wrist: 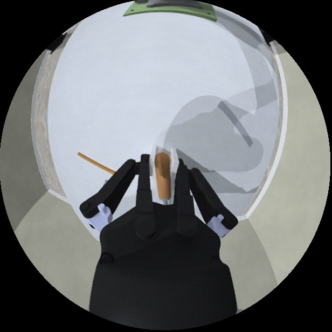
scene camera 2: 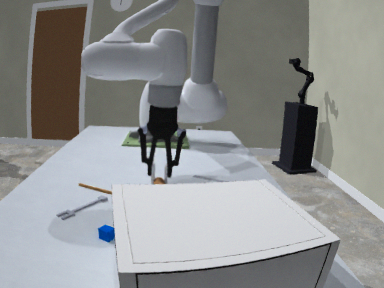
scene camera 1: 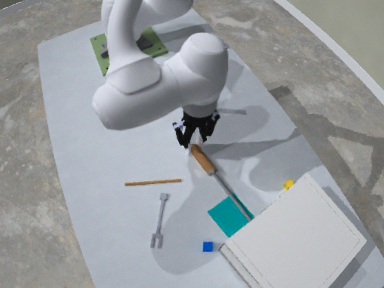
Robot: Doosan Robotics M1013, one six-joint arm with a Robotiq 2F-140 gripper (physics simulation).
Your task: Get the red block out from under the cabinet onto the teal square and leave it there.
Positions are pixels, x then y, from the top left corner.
Labels:
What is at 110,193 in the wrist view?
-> My gripper.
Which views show my gripper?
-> The wrist view, scene camera 2 and scene camera 1: all of them.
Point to a teal square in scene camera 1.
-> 226,214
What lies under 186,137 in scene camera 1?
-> My gripper.

